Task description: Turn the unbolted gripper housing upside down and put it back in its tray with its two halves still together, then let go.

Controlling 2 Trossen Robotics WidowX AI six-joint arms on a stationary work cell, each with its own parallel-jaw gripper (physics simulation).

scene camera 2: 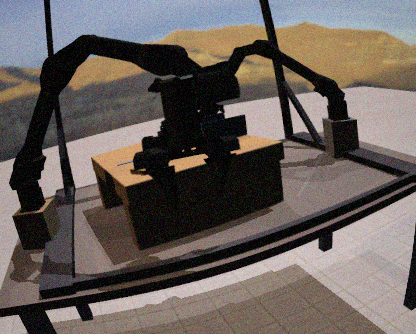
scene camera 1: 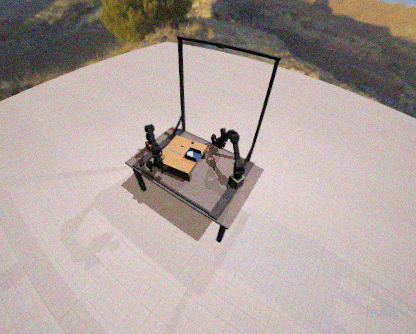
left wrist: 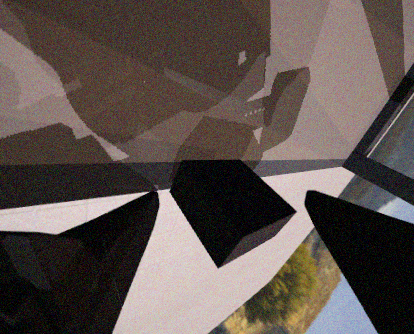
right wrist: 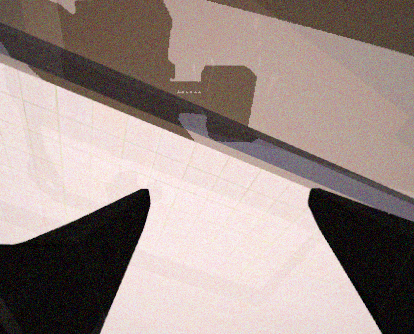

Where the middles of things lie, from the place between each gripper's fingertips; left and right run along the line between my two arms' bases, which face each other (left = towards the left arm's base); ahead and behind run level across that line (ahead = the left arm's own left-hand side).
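Labels:
From the blue tray (scene camera 2: 216, 125), my left hand is 400 mm short of it, 30 mm to the left of it and 140 mm below it. The wooden block (scene camera 2: 254, 181) is 410 mm ahead of that same left hand, 160 mm to the right of it and 40 mm above it.
For my right hand, the block is 31 cm behind it, 7 cm to the left of it and 4 cm below it, while the tray is 31 cm behind that hand, 19 cm to the left of it and 6 cm above it. Going by its middle, the wooden block is nearer to my right hand than to my left hand.

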